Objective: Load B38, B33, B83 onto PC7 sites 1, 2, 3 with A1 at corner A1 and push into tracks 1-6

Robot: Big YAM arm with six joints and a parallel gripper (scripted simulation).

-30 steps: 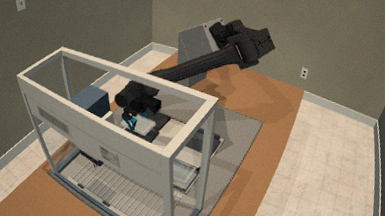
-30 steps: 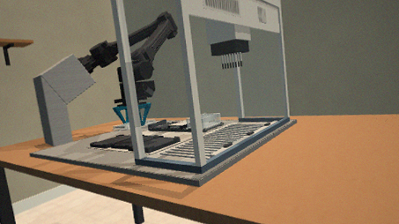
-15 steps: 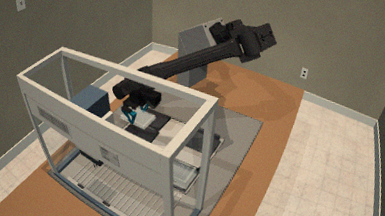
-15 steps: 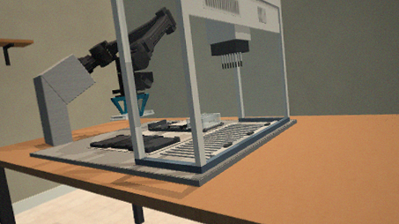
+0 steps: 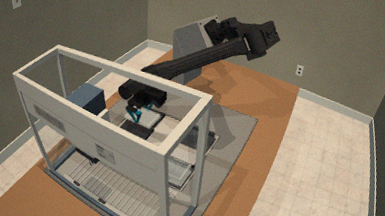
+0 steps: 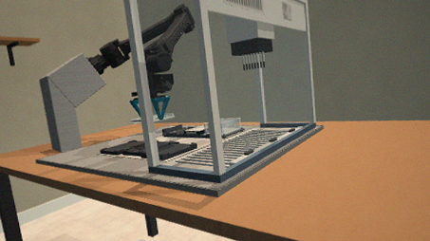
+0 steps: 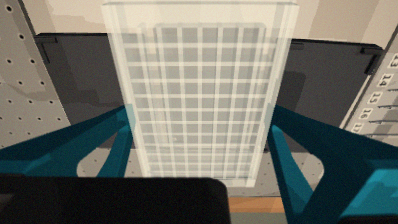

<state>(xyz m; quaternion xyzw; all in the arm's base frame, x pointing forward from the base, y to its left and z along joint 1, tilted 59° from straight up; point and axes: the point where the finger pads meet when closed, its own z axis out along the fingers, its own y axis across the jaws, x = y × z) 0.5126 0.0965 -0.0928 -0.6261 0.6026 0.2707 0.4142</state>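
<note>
The carrier PC7 is 22 cm to the left of my hand and 9 cm below it. The rest, counted from my hand: plate nest S3: 12 cm ahead, 10 cm below, 4 cm to the right; deep-well block B83: 23 cm to the left, 11 cm ahead, 8 cm below; white 96-well plate: 1 cm below.
</note>
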